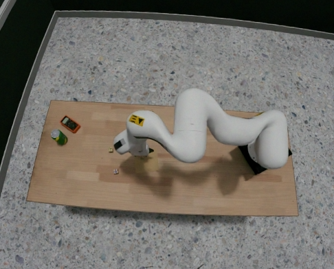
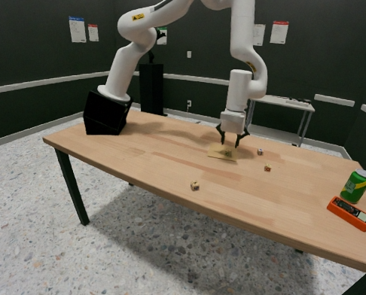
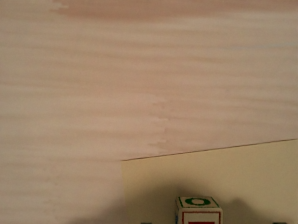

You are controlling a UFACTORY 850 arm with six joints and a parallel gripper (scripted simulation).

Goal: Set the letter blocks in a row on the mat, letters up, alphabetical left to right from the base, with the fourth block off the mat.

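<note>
Right now my hand is 7 cm above the tan mat, 3 cm past it and 2 cm to the right of it. The rest, counted from my hand: green can 52 cm ahead, 2 cm to the right, 1 cm below; orange meter 50 cm ahead, 13 cm to the right, 6 cm below.
</note>
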